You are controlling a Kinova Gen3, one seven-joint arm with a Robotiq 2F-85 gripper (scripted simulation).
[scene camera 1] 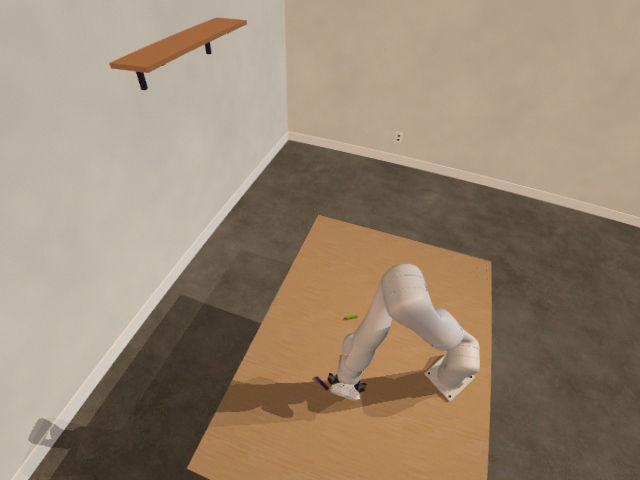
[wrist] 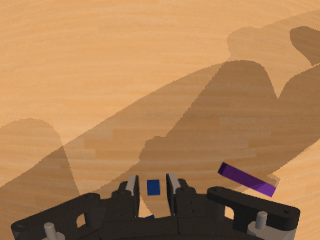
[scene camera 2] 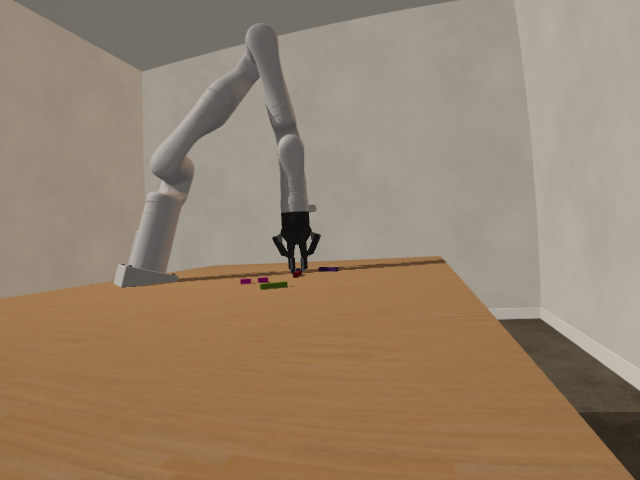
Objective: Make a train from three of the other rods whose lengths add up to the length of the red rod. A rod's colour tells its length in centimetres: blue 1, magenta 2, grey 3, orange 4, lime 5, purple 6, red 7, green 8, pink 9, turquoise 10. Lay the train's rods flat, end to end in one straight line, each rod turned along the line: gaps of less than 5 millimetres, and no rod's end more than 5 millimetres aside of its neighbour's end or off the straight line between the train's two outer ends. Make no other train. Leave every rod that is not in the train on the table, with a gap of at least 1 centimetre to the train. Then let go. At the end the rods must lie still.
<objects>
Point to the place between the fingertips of my gripper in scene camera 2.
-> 298, 271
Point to a purple rod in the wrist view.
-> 226, 170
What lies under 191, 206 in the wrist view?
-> My gripper.
</objects>
